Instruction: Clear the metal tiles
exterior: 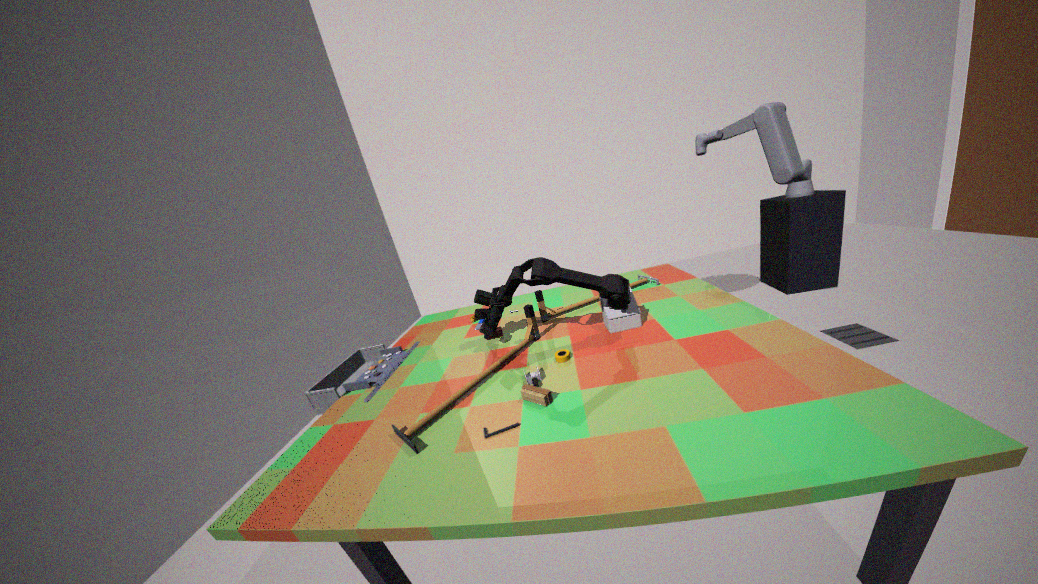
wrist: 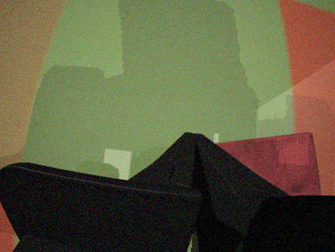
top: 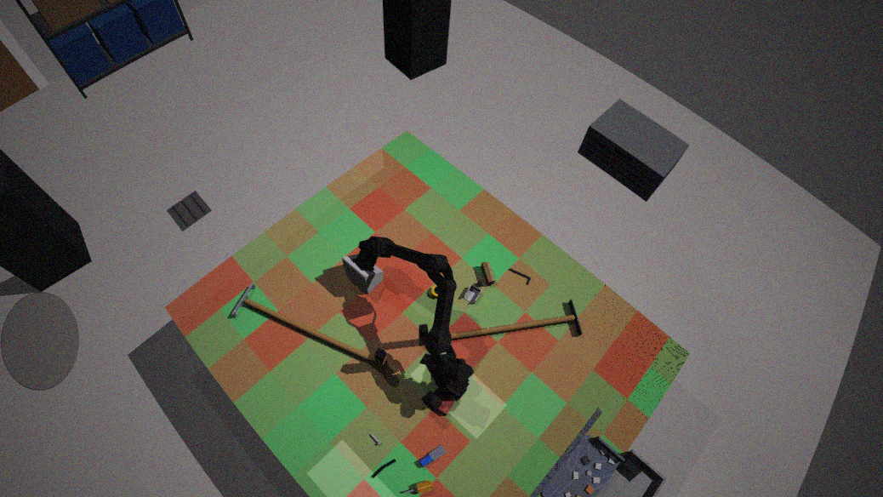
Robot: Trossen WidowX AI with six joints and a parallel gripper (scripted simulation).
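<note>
The red block is 30 mm behind my gripper tip and 50 mm to the right of it. Also, from my gripper tip: long scraper 100 mm behind, 290 mm to the left, 50 mm above; yellow tape roll 350 mm behind, 200 mm to the left; blue piece 90 mm ahead, 180 mm to the right.
</note>
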